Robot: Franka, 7 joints.
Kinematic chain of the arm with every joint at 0, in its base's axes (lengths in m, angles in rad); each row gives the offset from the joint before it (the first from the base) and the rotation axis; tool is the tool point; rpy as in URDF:
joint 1: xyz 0 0 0.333 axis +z
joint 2: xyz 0 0 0 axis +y
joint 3: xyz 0 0 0.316 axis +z
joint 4: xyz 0.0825 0 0 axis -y
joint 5: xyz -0.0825 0 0.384 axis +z
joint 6: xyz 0 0 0 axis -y
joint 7: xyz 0.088 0 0 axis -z
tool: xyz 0 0 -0.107 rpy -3.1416 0 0
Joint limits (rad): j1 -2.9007..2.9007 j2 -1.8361..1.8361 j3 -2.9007..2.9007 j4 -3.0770..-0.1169 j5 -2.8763..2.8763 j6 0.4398..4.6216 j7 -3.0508..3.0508
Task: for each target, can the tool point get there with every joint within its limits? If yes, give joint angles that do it. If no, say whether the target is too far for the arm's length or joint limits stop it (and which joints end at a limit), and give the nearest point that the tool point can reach.
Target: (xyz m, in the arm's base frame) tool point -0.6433 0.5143 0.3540
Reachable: yes | joints 1.9893 1.1420 0.9032 -1.0136 -0.6443 2.5820 -0.3505
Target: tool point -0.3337 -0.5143 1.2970
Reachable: no: too far | nearest point -0.2506 -0.3862 1.0569 | short by 0.285 m
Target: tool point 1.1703 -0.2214 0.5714
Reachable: no: too far | nearest point 0.8265 -0.1564 0.5014 | short by 0.357 m
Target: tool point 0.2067 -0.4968 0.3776
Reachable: yes | joints -0.5892 0.1968 -0.8085 -2.0746 -1.9031 3.3894 -1.1437
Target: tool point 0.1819 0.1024 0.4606
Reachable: yes | joints 1.0861 -0.7936 0.0116 -2.8057 -0.9924 0.8158 0.5330
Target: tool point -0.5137 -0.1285 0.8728
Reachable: yes | joints -2.3052 0.2560 -0.5831 -0.7885 -0.8086 1.3911 -0.1818
